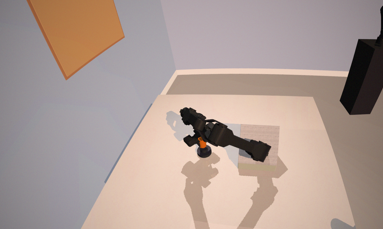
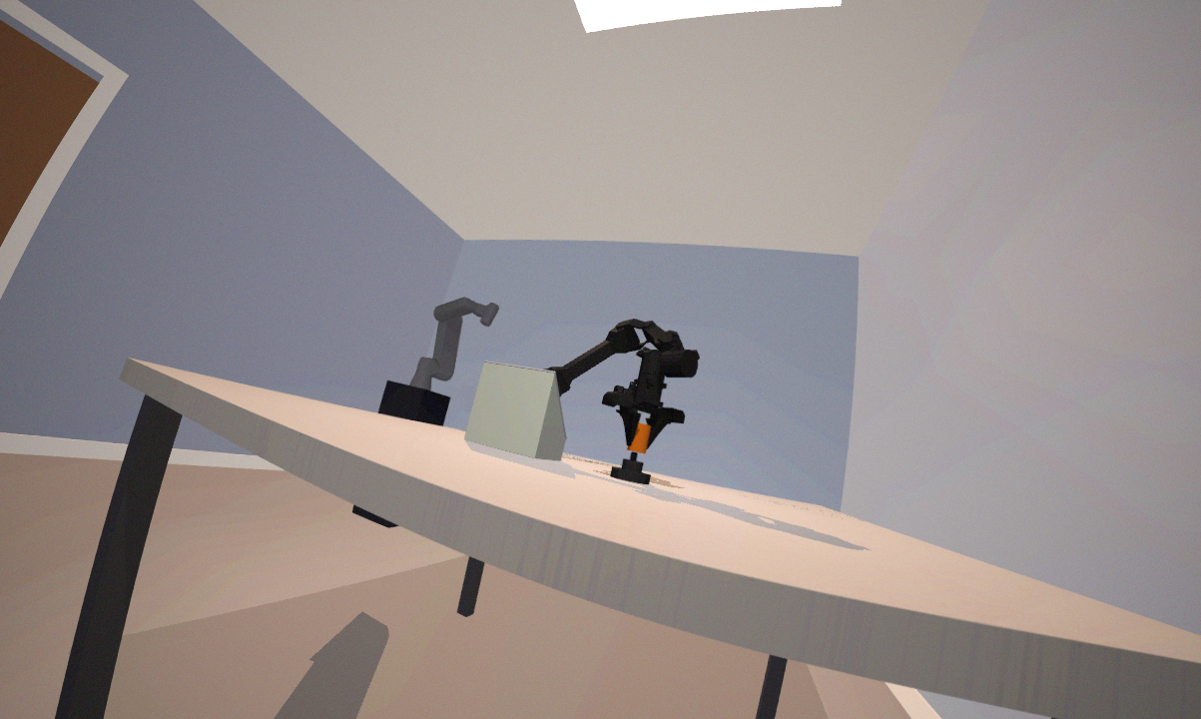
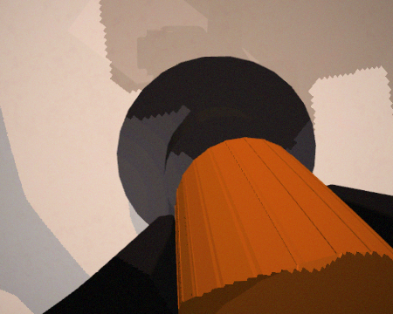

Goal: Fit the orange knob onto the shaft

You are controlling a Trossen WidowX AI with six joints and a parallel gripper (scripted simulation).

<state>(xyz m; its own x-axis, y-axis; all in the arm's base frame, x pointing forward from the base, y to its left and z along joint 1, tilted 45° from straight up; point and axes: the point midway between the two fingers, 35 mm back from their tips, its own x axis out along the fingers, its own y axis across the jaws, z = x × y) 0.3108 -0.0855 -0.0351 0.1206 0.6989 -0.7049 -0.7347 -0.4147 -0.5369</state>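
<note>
The pedestal lies 40 mm below my gripper tip. Also, from my gripper tip: orange knob (20 mm above).
</note>
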